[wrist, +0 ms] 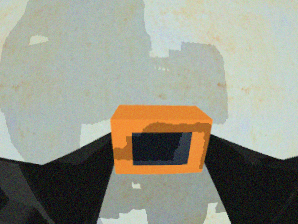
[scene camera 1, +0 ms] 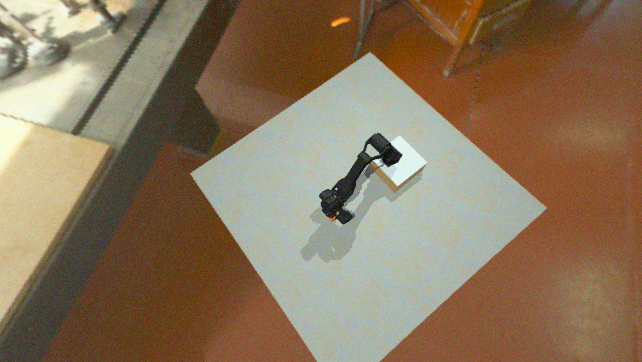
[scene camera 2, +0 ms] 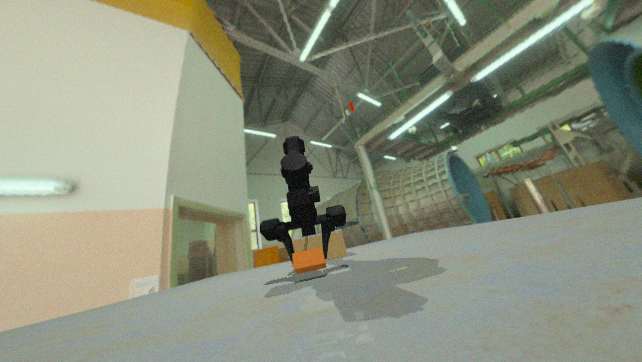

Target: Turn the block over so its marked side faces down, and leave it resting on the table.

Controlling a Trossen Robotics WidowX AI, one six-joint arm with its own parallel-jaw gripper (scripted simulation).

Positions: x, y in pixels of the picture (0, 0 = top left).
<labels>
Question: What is my gripper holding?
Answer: An orange block.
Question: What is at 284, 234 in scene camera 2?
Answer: My gripper.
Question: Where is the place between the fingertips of my gripper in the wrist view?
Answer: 158, 137
</labels>
